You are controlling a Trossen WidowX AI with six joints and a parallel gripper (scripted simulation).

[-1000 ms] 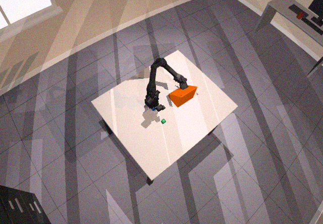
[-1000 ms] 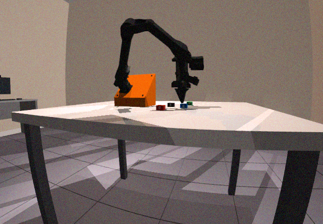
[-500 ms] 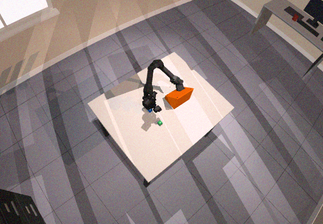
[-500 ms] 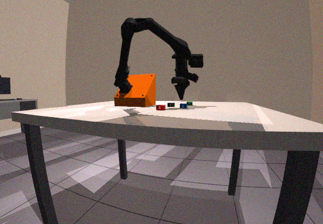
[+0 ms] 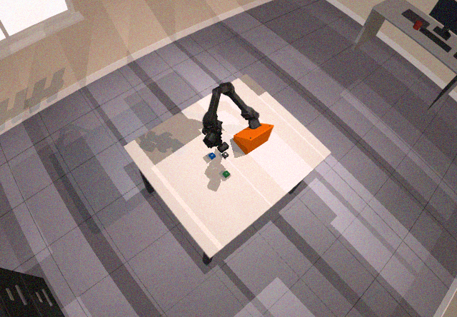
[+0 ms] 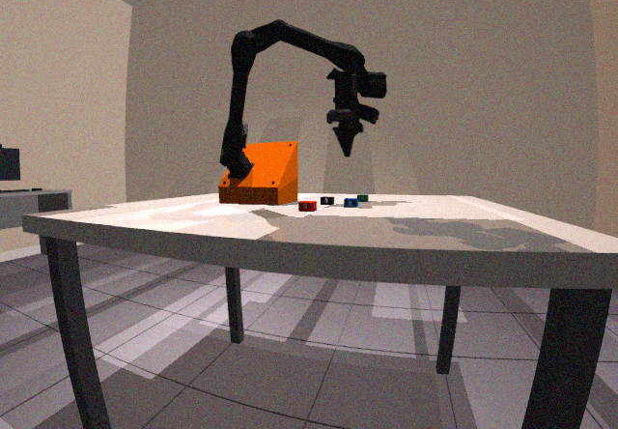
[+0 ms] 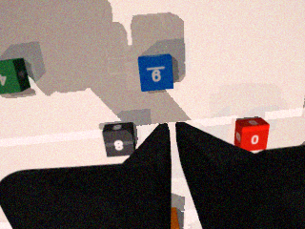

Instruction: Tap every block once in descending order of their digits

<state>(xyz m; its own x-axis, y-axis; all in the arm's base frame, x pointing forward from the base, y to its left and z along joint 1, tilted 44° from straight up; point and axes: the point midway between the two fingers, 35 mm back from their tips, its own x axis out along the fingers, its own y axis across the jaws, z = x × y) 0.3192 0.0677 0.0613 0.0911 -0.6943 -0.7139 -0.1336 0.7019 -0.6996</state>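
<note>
My gripper tip is now 70 mm past the black block, 40 mm to the right of it and 110 mm above it. Also, from my gripper tip: green block 160 mm to the left, 110 mm below; blue block 10 mm ahead, 110 mm below; red block 60 mm behind, 110 mm to the right, 110 mm below.
</note>
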